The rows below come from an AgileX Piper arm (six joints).
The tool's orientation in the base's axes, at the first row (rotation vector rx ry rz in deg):
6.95, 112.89, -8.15
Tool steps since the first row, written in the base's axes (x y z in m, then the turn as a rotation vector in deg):
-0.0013, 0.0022, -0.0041, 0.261, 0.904, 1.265
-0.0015, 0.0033, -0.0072, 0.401, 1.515, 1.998
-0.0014, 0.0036, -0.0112, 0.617, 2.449, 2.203
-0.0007, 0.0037, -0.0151, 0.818, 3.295, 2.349
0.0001, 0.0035, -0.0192, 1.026, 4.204, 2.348
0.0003, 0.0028, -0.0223, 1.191, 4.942, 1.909
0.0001, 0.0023, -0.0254, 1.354, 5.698, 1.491
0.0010, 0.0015, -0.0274, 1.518, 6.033, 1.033
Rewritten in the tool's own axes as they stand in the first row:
0.0043, 0.0022, 0.0001, -1.248, 0.877, -0.398
0.0073, 0.0033, 0.0009, -1.966, 1.469, -0.652
0.0109, 0.0038, 0.0025, -2.221, 2.415, -0.682
0.0142, 0.0042, 0.0047, -2.418, 3.275, -0.688
0.0177, 0.0043, 0.0070, -2.481, 4.204, -0.641
0.0204, 0.0038, 0.0085, -2.127, 4.977, -0.435
0.0234, 0.0034, 0.0096, -1.792, 5.767, -0.243
0.0248, 0.0028, 0.0114, -1.429, 6.142, 0.032

